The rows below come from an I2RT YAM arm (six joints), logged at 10 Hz.
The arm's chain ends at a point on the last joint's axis. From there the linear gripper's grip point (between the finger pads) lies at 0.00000 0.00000 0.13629 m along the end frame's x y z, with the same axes.
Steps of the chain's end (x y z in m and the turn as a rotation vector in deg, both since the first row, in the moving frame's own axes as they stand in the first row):
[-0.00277 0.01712 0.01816 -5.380 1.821 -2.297]
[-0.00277 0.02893 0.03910 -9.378 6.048 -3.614]
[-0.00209 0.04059 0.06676 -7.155 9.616 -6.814]
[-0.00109 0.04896 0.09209 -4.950 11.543 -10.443]
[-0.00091 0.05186 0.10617 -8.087 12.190 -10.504]
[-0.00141 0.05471 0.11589 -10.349 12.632 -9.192]
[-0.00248 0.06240 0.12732 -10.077 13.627 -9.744]
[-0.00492 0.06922 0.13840 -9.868 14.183 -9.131]
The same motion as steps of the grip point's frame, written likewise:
[0.00181 0.02981 0.01749 -5.380 1.821 -2.297]
[0.01222 0.05063 0.03652 -9.378 6.048 -3.614]
[0.02157 0.05609 0.06379 -7.155 9.616 -6.814]
[0.02706 0.05809 0.08884 -4.950 11.543 -10.443]
[0.02936 0.06815 0.10176 -8.087 12.190 -10.504]
[0.03006 0.07650 0.11040 -10.349 12.632 -9.192]
[0.03133 0.08318 0.12142 -10.077 13.627 -9.744]
[0.03002 0.08958 0.13226 -9.868 14.183 -9.131]

